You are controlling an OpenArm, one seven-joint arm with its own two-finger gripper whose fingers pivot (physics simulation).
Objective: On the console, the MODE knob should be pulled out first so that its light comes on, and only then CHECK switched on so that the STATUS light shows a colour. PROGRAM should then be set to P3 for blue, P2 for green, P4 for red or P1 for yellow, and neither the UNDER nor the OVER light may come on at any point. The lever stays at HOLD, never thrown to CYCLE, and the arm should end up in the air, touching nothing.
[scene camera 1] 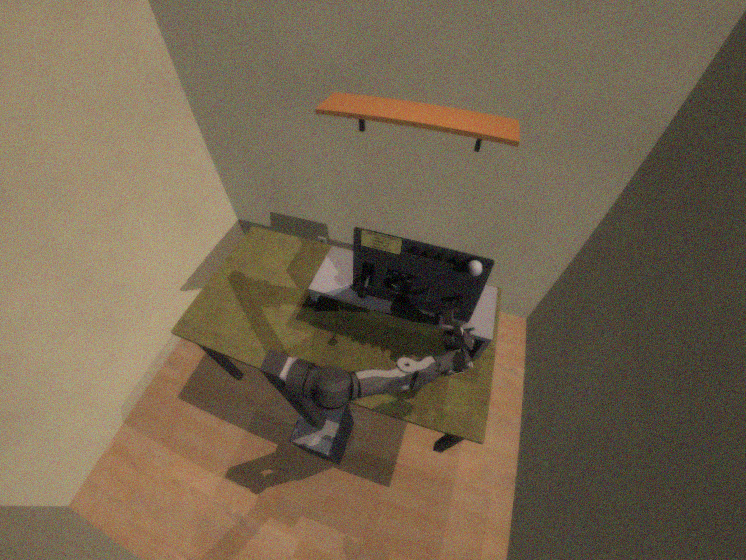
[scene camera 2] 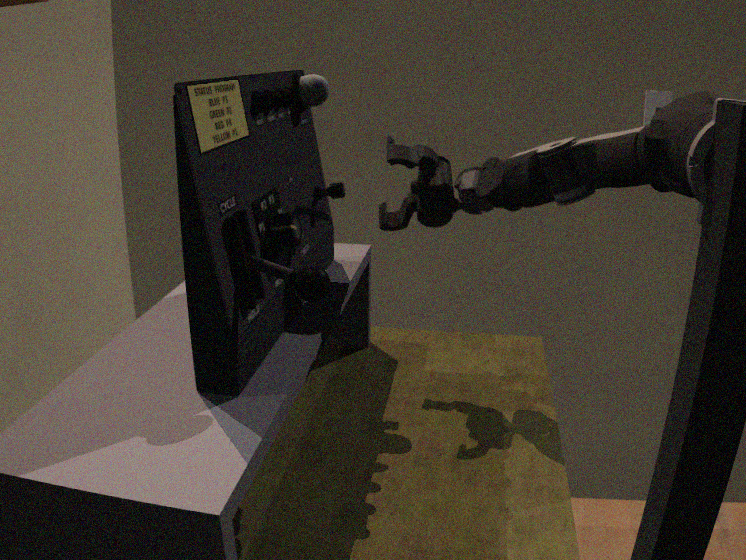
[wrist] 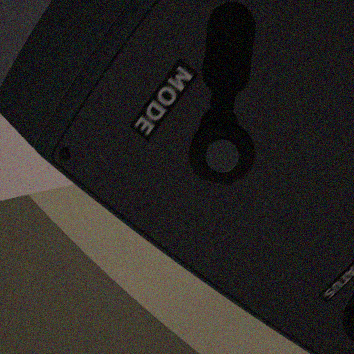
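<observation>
The dark console (scene camera 1: 421, 272) (scene camera 2: 280, 159) stands upright. The MODE knob (scene camera 2: 335, 190) (wrist: 222, 156) sticks out at its right side; the wrist view shows it end-on, beside its label. No lit lamp shows near it. The STATUS dome (scene camera 1: 475, 267) (scene camera 2: 313, 90) is whitish, without colour. The lever's ball (scene camera 2: 310, 283) juts out below CYCLE, in front of the slot's lower part. The PROGRAM knob (scene camera 2: 282, 232) is dark and its setting is unreadable. CHECK's position cannot be told. My gripper (scene camera 1: 456, 323) (scene camera 2: 386, 182) is open and empty, in the air in front of the MODE knob, apart from it.
The console stands on a pale raised base (scene camera 1: 331, 272) (scene camera 2: 150, 464) on the olive table (scene camera 1: 241, 313) (scene camera 2: 470, 512). A yellow program card (scene camera 1: 380, 242) (scene camera 2: 218, 115) is at the console's upper left. An orange shelf (scene camera 1: 415, 115) hangs on the wall above.
</observation>
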